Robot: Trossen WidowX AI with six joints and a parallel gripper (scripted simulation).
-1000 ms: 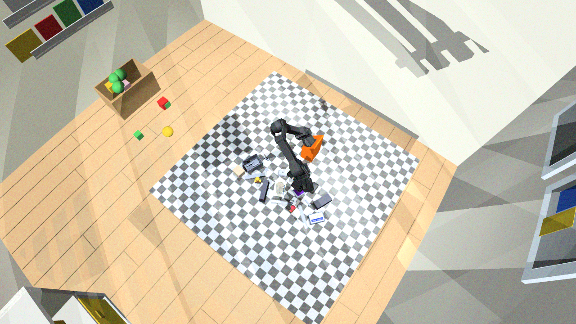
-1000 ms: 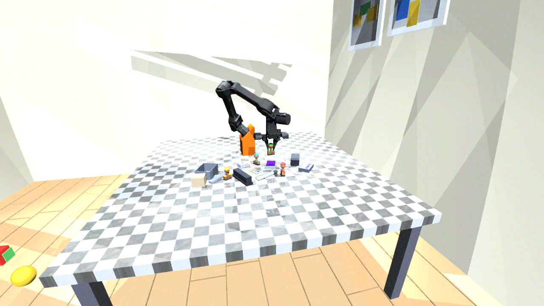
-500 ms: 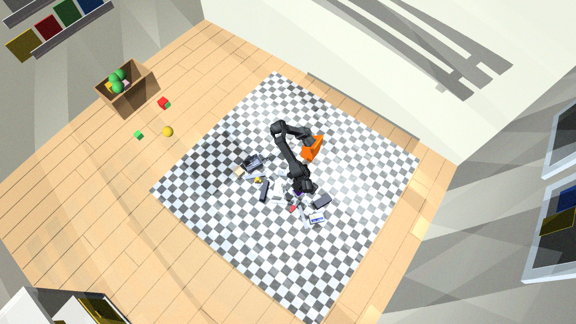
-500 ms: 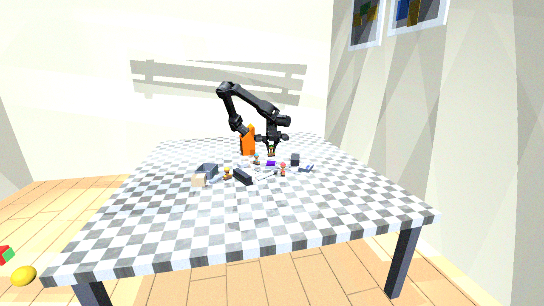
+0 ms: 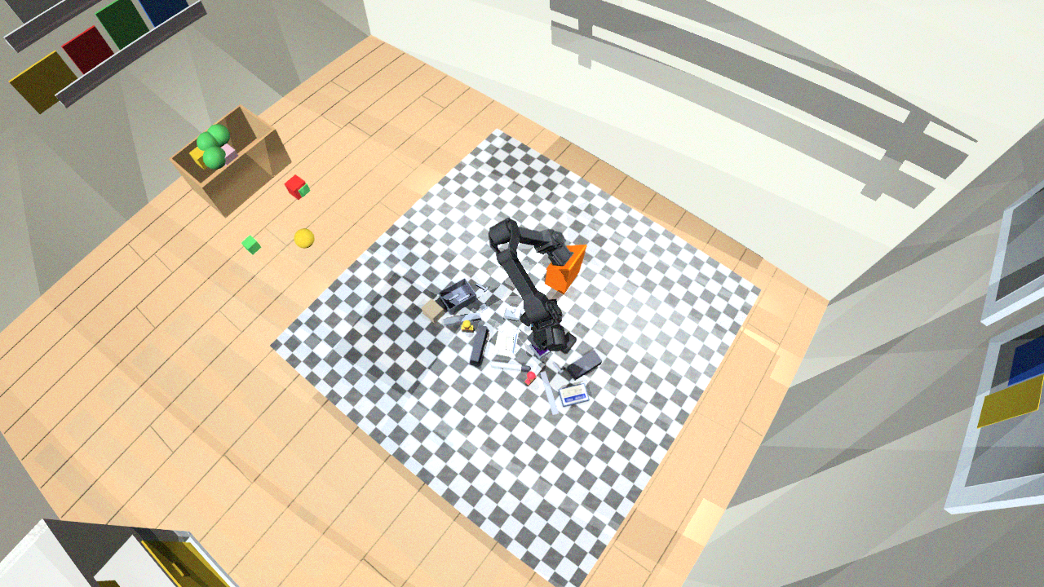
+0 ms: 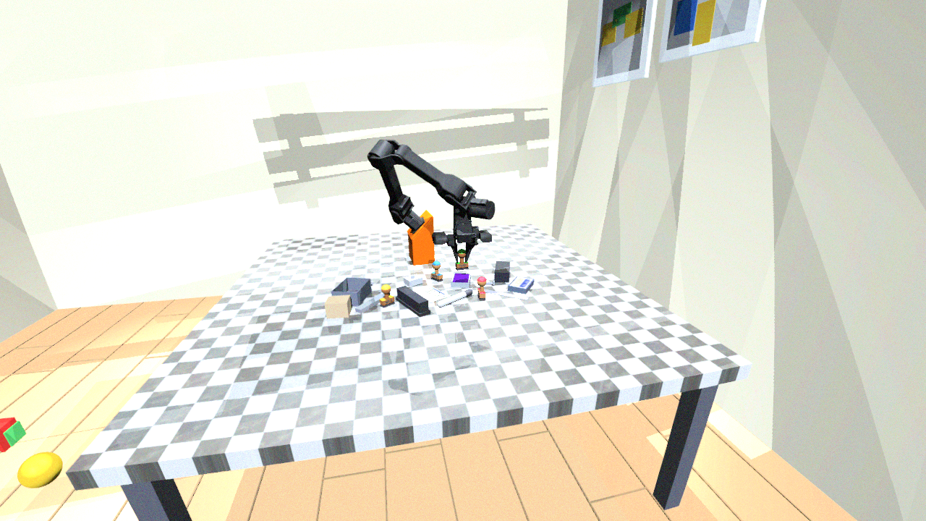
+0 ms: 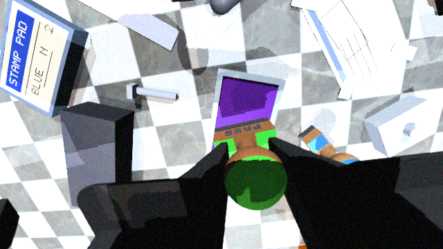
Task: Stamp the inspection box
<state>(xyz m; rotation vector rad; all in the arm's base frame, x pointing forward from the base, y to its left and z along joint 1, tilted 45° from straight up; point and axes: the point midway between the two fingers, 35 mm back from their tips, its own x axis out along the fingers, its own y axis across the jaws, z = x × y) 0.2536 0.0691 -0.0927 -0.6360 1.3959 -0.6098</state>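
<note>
The ink pad lies 7 cm below my gripper tip. Also, from my gripper tip: blue-knobbed stamp: 4 cm behind, 8 cm to the right, 5 cm below; white marker: 12 cm ahead, 3 cm to the right, 6 cm below; green-knobbed stamp: right at my gripper tip.
</note>
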